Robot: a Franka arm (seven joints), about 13 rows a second.
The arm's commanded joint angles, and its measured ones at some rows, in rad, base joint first. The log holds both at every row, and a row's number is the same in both.
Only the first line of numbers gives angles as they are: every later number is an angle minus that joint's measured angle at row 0.
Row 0, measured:
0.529 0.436 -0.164 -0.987 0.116 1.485 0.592
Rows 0 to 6, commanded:
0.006 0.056 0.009 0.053 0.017 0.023 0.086
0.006 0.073 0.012 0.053 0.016 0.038 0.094
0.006 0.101 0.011 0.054 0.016 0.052 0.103
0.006 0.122 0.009 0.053 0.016 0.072 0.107
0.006 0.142 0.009 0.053 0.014 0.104 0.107
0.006 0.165 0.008 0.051 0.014 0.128 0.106
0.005 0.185 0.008 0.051 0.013 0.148 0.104
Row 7, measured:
0.006 0.135 0.012 0.006 0.000 0.120 0.076
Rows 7 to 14, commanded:
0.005 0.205 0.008 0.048 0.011 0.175 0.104
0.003 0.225 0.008 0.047 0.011 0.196 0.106
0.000 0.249 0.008 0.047 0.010 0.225 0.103
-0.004 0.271 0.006 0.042 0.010 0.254 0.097
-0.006 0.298 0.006 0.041 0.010 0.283 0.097
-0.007 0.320 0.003 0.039 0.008 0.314 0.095
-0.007 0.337 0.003 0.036 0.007 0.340 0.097
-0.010 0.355 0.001 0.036 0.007 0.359 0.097
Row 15, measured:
-0.008 0.322 0.007 0.005 0.000 0.329 0.077
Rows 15 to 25, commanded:
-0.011 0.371 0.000 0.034 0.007 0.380 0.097
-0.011 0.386 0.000 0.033 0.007 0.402 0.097
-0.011 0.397 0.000 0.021 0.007 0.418 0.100
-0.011 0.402 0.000 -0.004 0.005 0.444 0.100
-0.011 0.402 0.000 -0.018 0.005 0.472 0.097
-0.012 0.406 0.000 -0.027 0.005 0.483 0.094
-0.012 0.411 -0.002 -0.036 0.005 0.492 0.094
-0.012 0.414 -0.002 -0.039 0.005 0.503 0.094
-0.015 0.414 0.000 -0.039 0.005 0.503 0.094
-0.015 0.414 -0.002 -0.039 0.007 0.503 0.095
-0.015 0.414 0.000 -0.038 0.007 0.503 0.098
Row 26, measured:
-0.016 0.426 0.002 -0.035 0.000 0.491 0.077
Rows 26 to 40, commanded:
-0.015 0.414 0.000 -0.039 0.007 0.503 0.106
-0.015 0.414 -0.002 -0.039 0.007 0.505 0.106
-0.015 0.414 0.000 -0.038 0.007 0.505 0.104
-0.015 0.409 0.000 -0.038 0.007 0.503 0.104
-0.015 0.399 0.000 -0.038 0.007 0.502 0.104
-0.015 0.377 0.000 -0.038 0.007 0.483 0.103
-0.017 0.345 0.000 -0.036 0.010 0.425 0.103
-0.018 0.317 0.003 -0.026 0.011 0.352 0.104
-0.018 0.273 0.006 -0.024 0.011 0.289 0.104
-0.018 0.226 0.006 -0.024 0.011 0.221 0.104
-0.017 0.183 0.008 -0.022 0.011 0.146 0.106
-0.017 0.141 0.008 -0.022 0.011 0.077 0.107
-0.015 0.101 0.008 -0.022 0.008 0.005 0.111
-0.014 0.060 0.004 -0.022 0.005 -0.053 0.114
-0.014 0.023 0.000 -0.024 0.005 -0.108 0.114
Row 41, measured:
-0.017 0.104 0.002 0.009 0.000 -0.026 0.083
